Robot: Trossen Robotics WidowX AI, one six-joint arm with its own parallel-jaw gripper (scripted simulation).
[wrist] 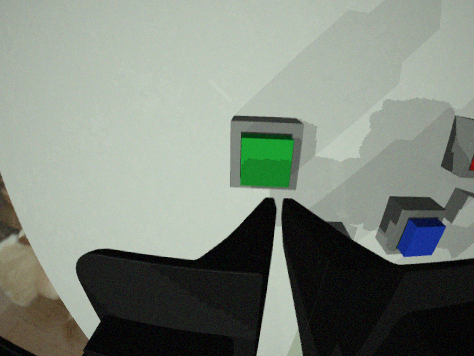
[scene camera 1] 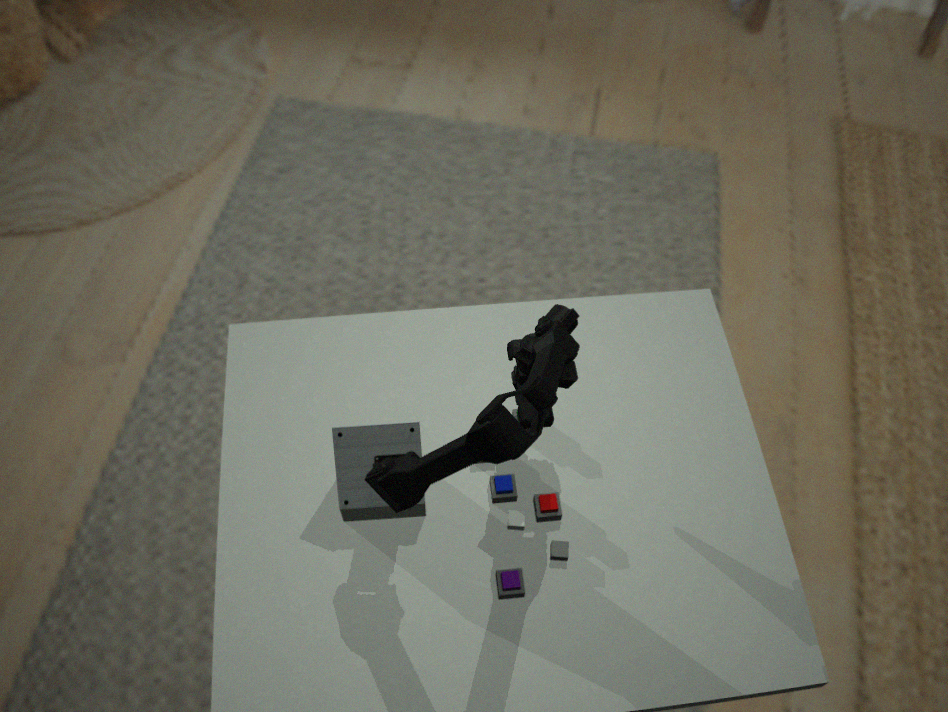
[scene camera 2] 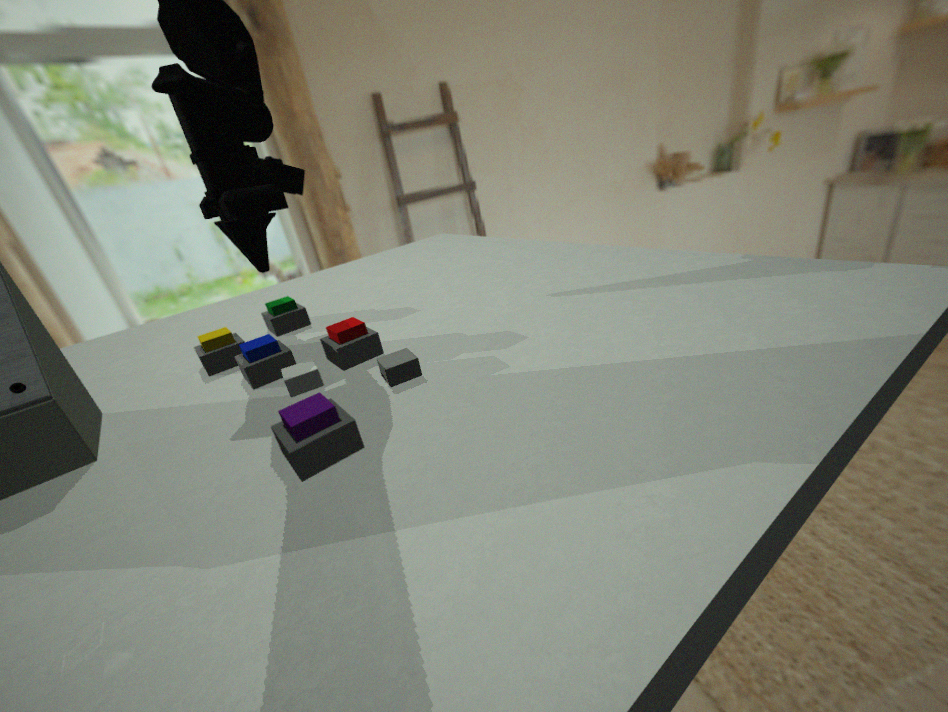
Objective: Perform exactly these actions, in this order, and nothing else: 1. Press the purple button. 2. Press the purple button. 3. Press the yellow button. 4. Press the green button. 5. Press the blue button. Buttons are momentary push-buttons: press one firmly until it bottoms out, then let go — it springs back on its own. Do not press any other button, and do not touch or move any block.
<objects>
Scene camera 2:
gripper: 264, 271
grey block: 398, 367
red button: 344, 331
</objects>
